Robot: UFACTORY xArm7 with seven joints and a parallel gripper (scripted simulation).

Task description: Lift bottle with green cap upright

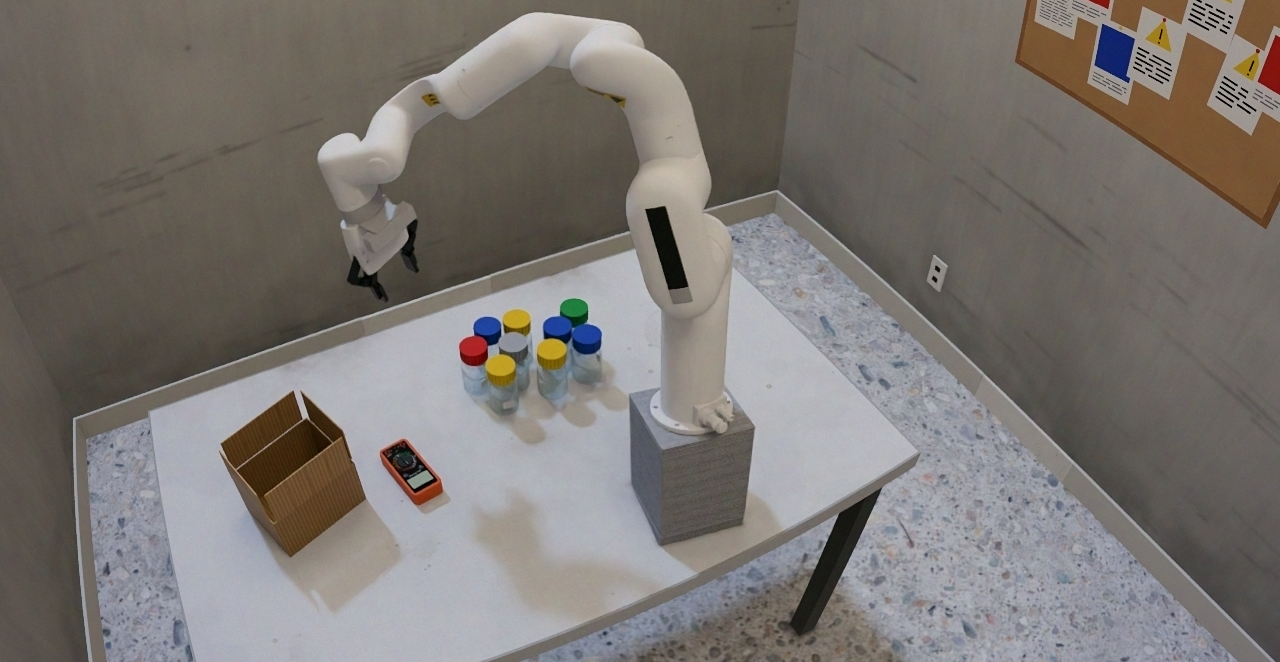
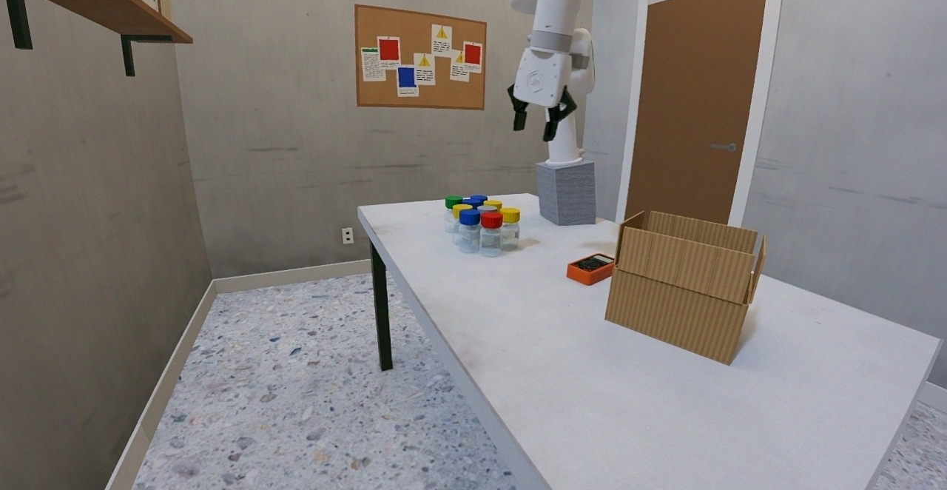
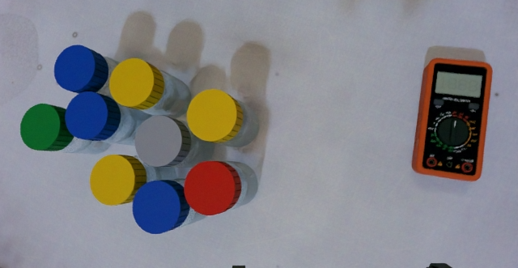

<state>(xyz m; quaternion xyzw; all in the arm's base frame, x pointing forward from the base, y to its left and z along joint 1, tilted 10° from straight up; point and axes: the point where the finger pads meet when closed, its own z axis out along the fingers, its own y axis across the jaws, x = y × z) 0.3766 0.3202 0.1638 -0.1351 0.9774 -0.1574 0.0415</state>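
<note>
Right now the green-capped bottle is 35 cm to the right of my hand and 27 cm below it. Also, from my hand: grey-capped bottle (27 cm below, 20 cm to the right, 2 cm behind); then orange multimeter (30 cm below, 14 cm behind, 8 cm to the left); then red-capped bottle (27 cm below, 13 cm to the right, 1 cm ahead).
</note>
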